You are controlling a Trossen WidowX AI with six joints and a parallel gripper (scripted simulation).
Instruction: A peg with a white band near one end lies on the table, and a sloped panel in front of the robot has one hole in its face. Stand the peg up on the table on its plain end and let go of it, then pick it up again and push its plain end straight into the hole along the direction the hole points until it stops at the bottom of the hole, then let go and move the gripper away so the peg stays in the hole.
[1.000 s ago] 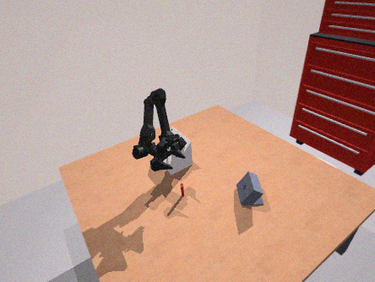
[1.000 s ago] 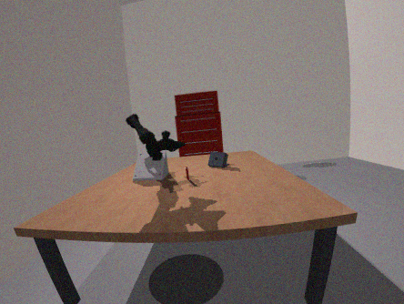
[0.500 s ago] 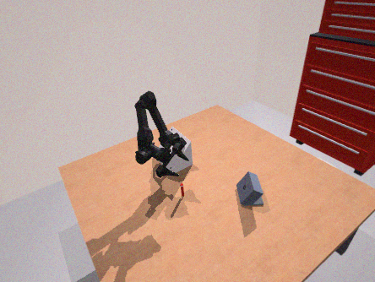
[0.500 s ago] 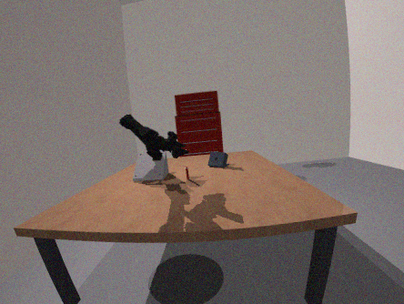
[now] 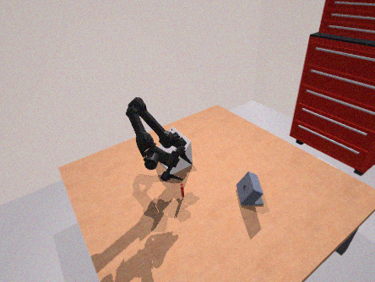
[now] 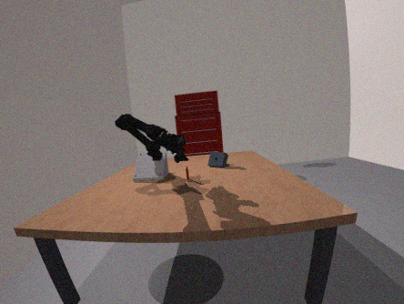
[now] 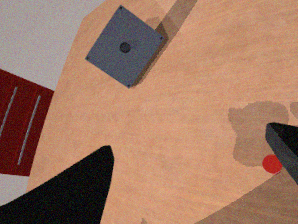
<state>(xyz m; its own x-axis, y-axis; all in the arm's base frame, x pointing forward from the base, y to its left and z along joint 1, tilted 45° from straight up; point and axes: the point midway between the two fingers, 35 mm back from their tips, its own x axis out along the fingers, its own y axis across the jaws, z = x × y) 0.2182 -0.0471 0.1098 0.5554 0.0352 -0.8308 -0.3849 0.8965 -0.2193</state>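
Right now the peg is 40 mm to the right of my gripper tip and 90 mm below it. From my gripper tip the other things lie so: grey sloped panel (180 mm ahead, 240 mm to the left, 100 mm below).
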